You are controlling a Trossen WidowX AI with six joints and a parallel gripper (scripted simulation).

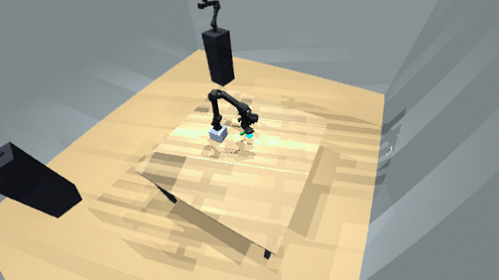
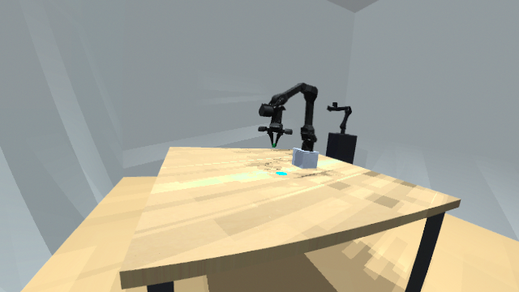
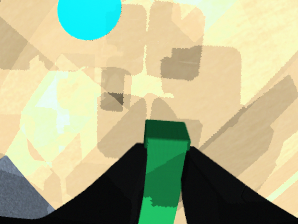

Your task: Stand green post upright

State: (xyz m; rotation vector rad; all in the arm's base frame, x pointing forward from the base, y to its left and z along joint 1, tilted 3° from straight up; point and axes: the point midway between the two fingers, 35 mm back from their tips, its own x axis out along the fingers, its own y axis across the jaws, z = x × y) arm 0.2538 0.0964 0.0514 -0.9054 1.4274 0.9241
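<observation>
The cyan circle lies 4 cm behind my gripper tip, 8 cm to the left of it and 14 cm below it. From my gripper tip the other things lie so: green post: 1 cm behind, 2 cm to the right.
</observation>
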